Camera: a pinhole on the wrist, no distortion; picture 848 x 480 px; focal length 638.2 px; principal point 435.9 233.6 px. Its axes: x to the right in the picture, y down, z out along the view. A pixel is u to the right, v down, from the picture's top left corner.
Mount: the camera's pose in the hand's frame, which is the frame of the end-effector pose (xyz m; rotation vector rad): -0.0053 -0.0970 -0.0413 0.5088 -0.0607 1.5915
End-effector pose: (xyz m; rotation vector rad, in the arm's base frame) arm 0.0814 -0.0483 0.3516 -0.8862 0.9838 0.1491
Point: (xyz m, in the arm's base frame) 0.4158 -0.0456 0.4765
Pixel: 394 226
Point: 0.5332 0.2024 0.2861
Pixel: 764 86
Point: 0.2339 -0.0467 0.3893
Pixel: 670 148
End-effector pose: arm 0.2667 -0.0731 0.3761 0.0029 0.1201 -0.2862
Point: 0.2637 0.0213 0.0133
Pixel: behind the camera
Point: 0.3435 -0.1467 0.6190
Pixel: 784 247
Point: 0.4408 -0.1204 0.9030
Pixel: 793 269
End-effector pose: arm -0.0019 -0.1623 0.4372 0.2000 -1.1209 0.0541
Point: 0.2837 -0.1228 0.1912
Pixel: behind the camera
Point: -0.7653 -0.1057 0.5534
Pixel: outside the picture
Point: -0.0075 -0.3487 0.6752
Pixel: outside the picture
